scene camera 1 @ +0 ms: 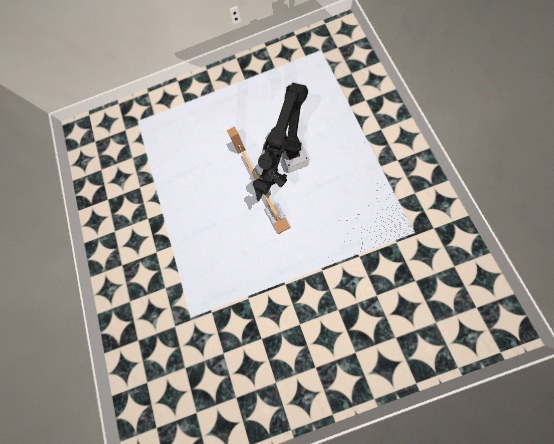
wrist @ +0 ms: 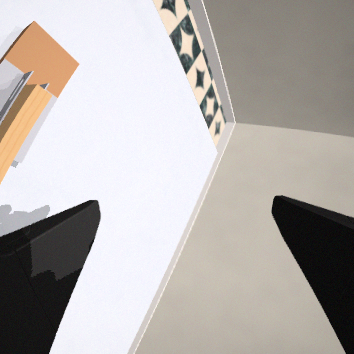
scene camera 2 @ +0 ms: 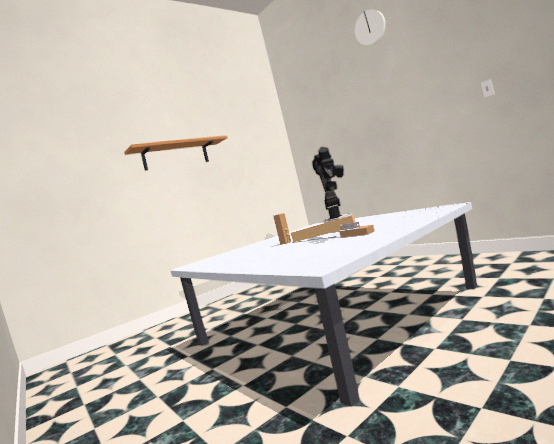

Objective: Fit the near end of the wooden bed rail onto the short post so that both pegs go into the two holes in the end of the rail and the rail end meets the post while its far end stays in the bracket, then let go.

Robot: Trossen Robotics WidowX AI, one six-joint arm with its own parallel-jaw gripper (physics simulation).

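Places are measured from the arm's base along level axes (x left, y back, z up), in metres.
Pixels of known places: gripper, fingertip midpoint: (scene camera 1: 261, 197) (wrist: 187, 206) (scene camera 2: 332, 183); arm's base at its link origin: (scene camera 1: 293, 153) (scene camera 2: 335, 217).
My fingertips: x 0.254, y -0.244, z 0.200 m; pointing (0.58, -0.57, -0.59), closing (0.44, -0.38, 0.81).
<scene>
For each thing: its middle in the pictures, then the offset to it from my fingertips. "*": a spot on its surface instead. Level surfaces: height alone.
- wooden rail at the middle of its body: (scene camera 2: 321, 229) (scene camera 1: 259, 184) dx -0.159, dy +0.006, dz -0.228 m
- upright wooden post at a spot on its surface: (scene camera 2: 281, 228) * dx -0.421, dy -0.057, dz -0.184 m
- wooden block at the middle of its body: (wrist: 19, 92) (scene camera 2: 356, 231) (scene camera 1: 277, 218) dx +0.058, dy +0.037, dz -0.262 m
- white table at its surface level: dz -0.280 m
The wooden rail (scene camera 1: 272, 204) (scene camera 2: 320, 230) (wrist: 20, 122) runs between the upright wooden post (scene camera 1: 234, 139) (scene camera 2: 281, 228) and a wooden block (scene camera 1: 282, 226) (scene camera 2: 361, 231) (wrist: 47, 55) with a grey bracket (scene camera 2: 349, 226). One rail end lies close beside the post's inner face, with a narrow gap; small peg details show there but are too small to judge. The other end lies at the bracket. My gripper (scene camera 1: 258, 194) (wrist: 187, 206) is open and empty, high above the rail's middle part; in the wrist view the rail is left of both fingers.
The black arm (scene camera 1: 287, 120) (scene camera 2: 330, 192) rises from its base on the white table (scene camera 1: 200, 240) (scene camera 2: 250, 265). A pale grey box (scene camera 1: 296, 164) stands beside the arm. The table's edge crosses the wrist view. A wall shelf (scene camera 2: 175, 144) hangs away from the table.
</scene>
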